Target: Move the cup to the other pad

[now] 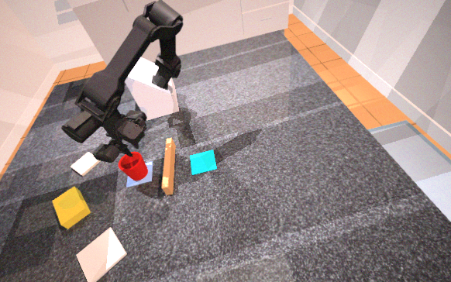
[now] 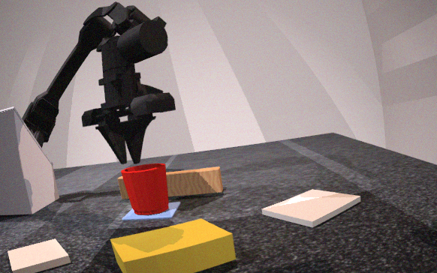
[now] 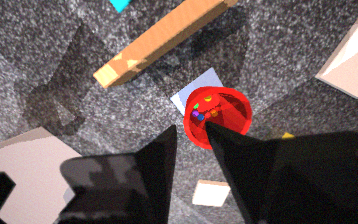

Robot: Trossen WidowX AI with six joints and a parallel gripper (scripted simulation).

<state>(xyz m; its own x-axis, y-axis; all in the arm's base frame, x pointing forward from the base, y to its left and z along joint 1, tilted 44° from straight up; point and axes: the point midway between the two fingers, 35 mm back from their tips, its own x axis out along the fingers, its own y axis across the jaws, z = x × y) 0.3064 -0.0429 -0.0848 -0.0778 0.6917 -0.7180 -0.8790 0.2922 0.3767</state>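
Right now the red cup is 30 mm ahead of my gripper tip, 20 mm to the right of it and 40 mm below it. From my gripper tip the other things lie so: wooden block (30 mm ahead, 90 mm to the left, 70 mm below); cyan pad (40 mm ahead, 200 mm to the left, 90 mm below); pale blue pad (30 mm ahead, 10 mm to the right, 90 mm below).
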